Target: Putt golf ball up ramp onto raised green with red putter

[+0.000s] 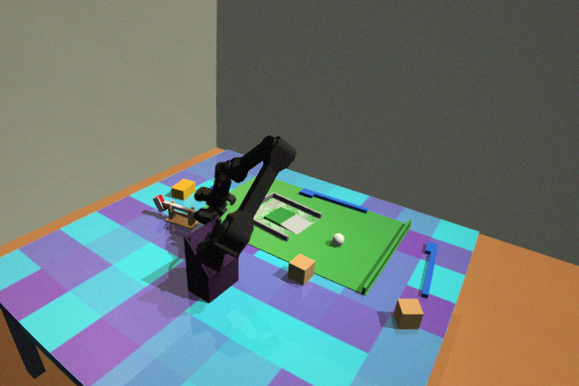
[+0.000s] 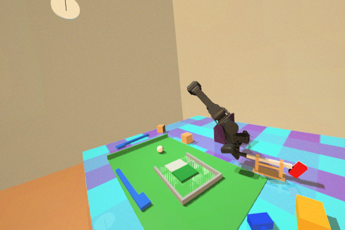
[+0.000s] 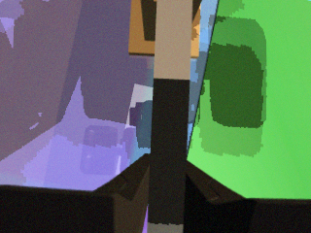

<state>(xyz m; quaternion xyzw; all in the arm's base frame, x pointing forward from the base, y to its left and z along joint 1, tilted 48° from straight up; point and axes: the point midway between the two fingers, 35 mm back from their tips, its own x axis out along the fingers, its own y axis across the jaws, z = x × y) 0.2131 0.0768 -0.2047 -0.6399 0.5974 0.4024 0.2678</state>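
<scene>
The red putter lies 3 cm behind my gripper tip, 11 cm to the left of it and 3 cm above it. The rest, counted from my gripper tip: yellow block: 12 cm ahead, 28 cm to the left, 1 cm below; blue putter: 34 cm ahead, 24 cm to the left, 2 cm below; small wooden fence: 3 cm behind, 13 cm to the left.
</scene>
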